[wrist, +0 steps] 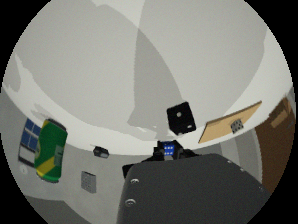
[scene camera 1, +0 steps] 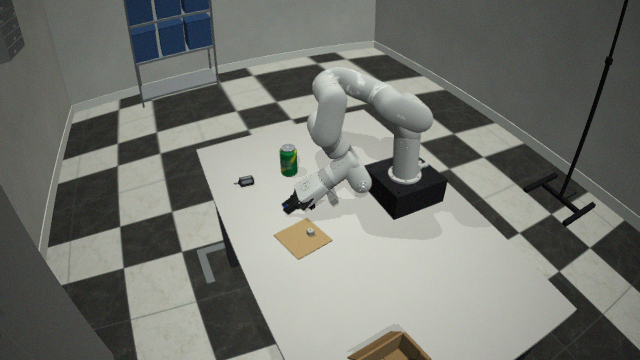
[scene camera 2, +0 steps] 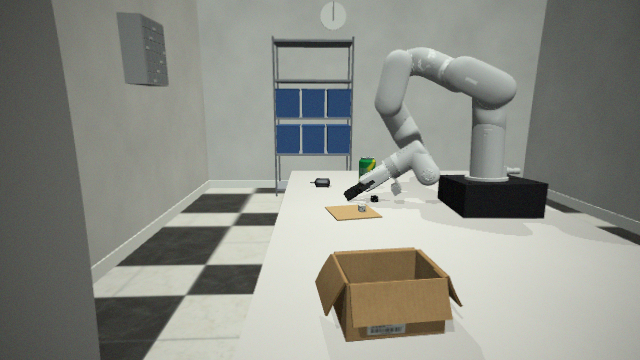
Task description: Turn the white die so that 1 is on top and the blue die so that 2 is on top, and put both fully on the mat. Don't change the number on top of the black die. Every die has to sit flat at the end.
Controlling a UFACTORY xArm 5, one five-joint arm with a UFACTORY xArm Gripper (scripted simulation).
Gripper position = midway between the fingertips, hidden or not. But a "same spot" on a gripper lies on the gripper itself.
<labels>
My gripper shows in the wrist view [166, 147], in scene camera 1 and in scene camera 2. One and the same spot on my gripper: [scene camera 1: 293, 203] is [scene camera 2: 354, 187].
</labels>
